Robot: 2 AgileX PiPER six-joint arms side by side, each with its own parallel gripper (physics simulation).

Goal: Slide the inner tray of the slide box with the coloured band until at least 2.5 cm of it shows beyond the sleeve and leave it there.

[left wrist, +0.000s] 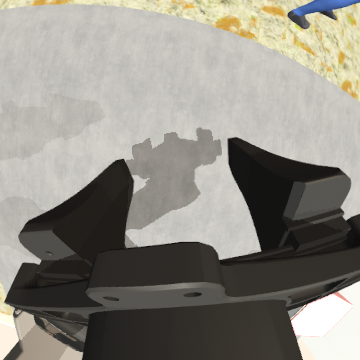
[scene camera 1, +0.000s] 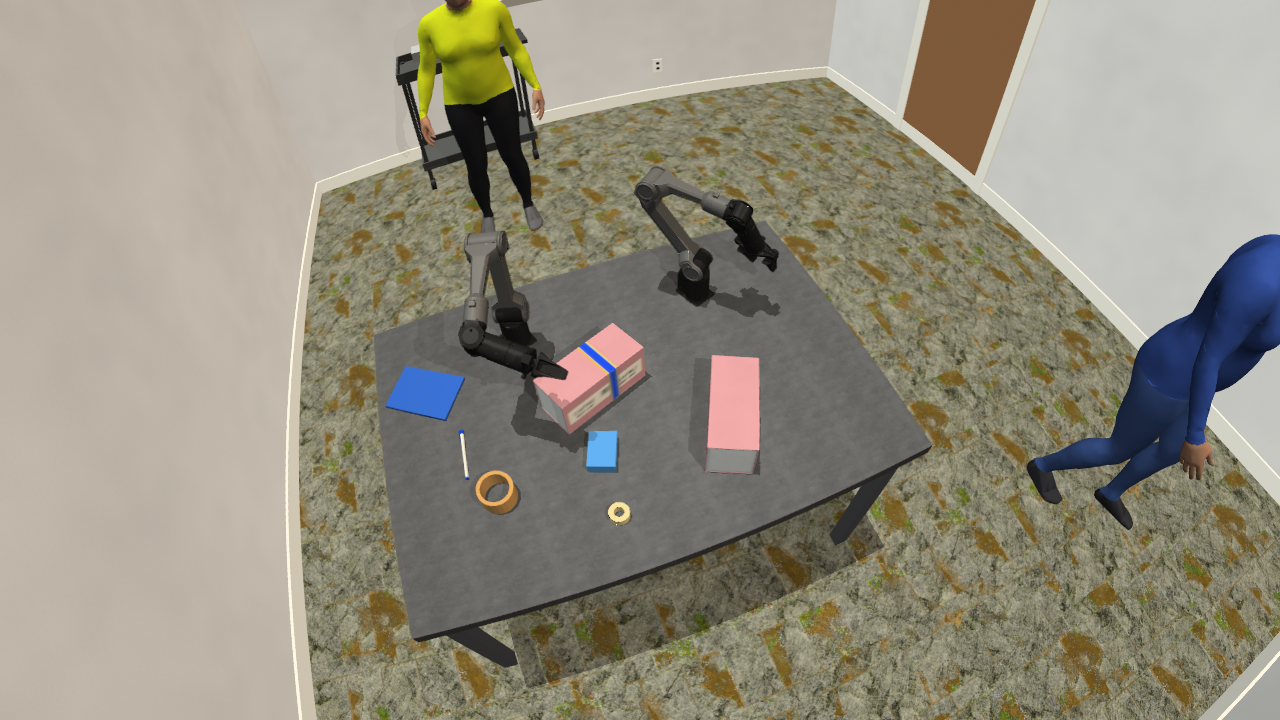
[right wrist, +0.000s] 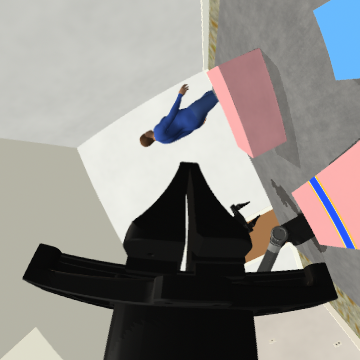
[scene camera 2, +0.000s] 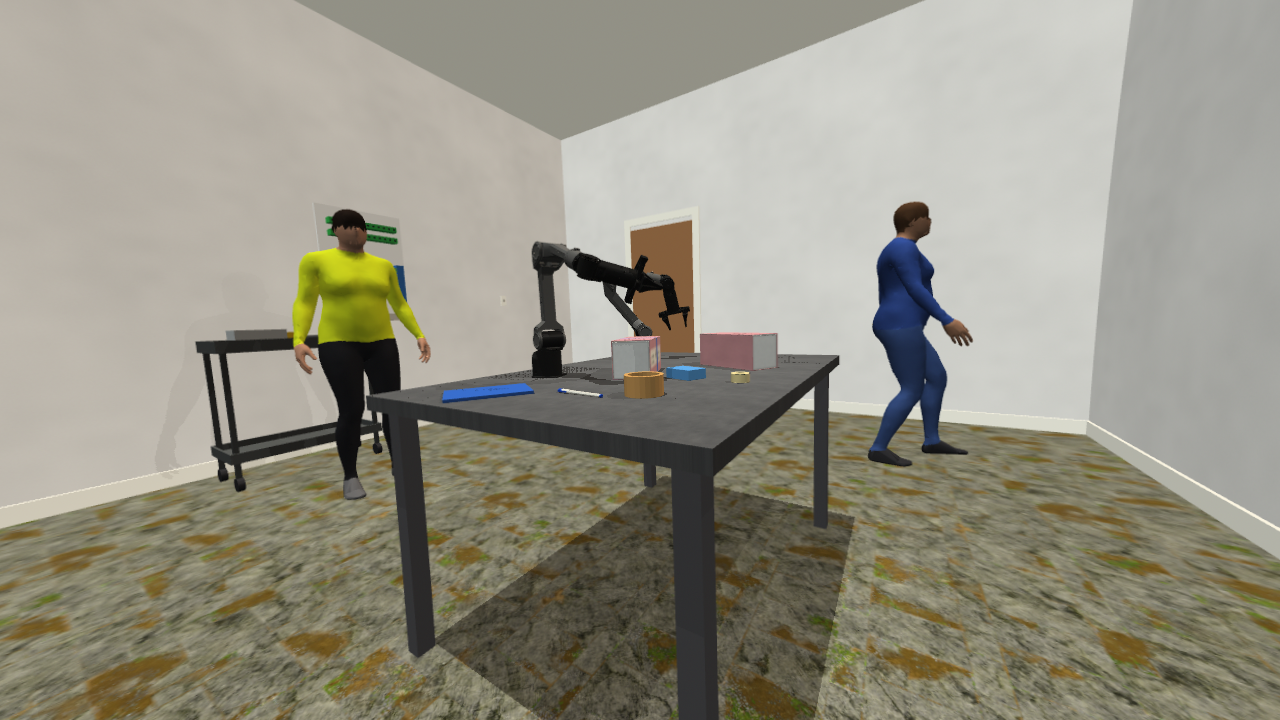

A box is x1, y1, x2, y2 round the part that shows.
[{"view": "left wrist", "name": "my left gripper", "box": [4, 137, 359, 359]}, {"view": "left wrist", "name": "plain pink slide box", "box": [287, 291, 352, 335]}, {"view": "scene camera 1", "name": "my left gripper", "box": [734, 235, 778, 271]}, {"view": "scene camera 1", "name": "my right gripper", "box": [504, 342, 568, 379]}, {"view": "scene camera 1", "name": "plain pink slide box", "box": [705, 355, 758, 473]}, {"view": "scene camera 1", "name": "light blue block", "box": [586, 431, 617, 471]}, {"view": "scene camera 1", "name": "blue flat panel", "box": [386, 366, 464, 420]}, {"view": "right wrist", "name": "my right gripper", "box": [22, 161, 336, 359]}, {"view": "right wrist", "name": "plain pink slide box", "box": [206, 47, 286, 157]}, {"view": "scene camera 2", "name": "my right gripper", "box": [617, 255, 662, 303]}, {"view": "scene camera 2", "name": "blue flat panel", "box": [442, 383, 533, 402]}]
